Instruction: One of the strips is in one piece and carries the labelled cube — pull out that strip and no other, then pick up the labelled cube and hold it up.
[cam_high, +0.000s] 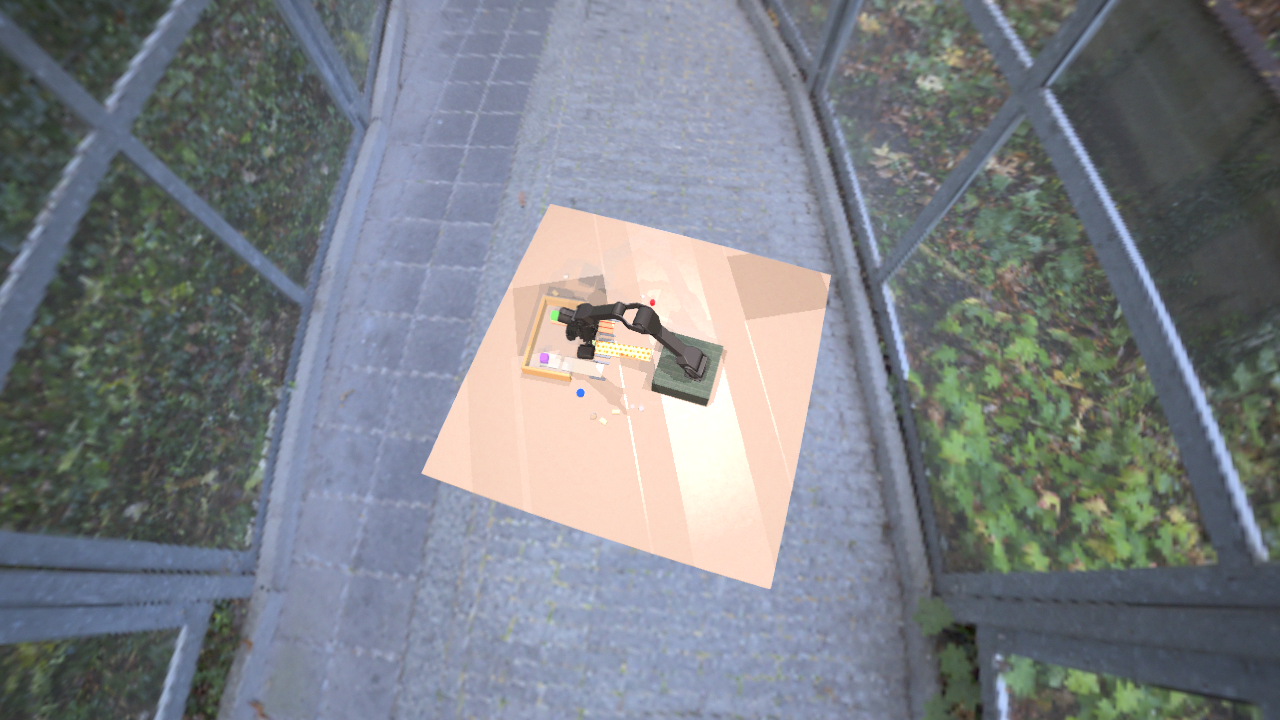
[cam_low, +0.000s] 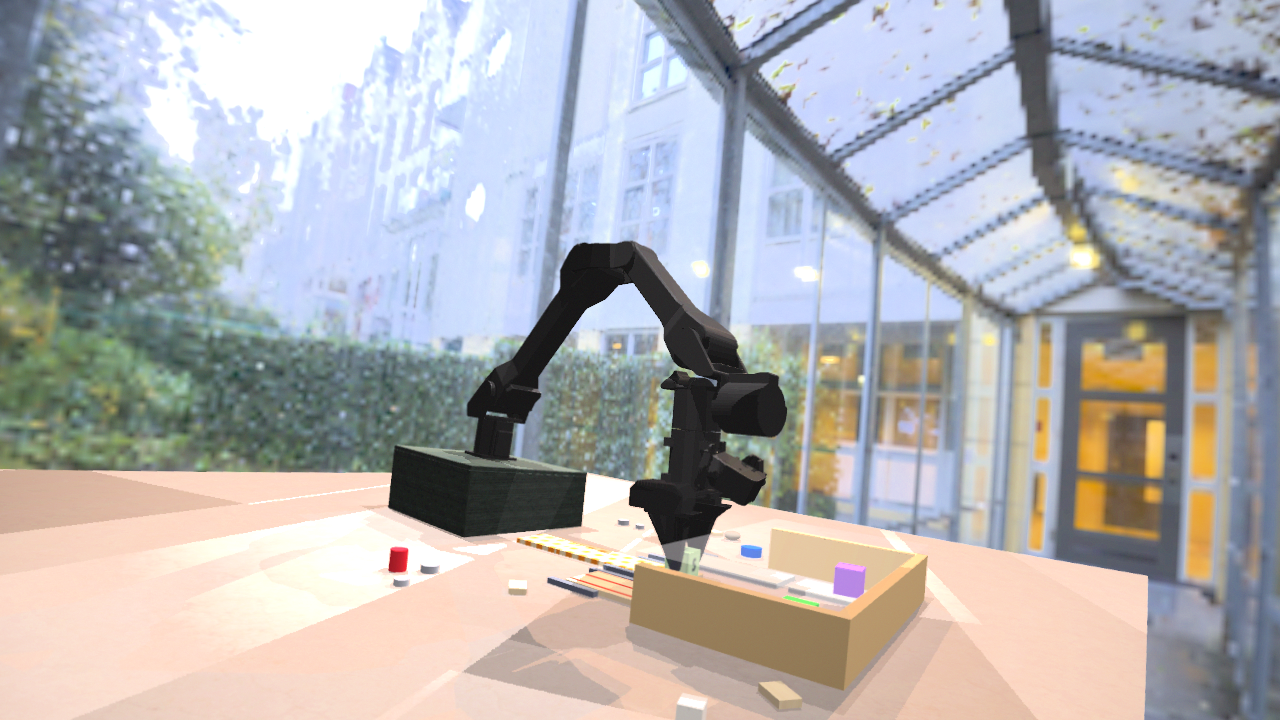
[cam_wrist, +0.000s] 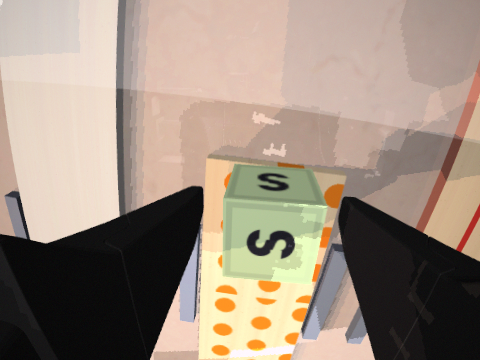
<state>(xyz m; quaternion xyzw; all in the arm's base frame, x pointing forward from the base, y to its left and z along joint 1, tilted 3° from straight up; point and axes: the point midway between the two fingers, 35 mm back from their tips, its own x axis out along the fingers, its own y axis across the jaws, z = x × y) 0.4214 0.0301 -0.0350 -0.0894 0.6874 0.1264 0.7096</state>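
The white strip lies 9 cm to the left of my gripper tip, 1 cm below it and 1 cm behind it.
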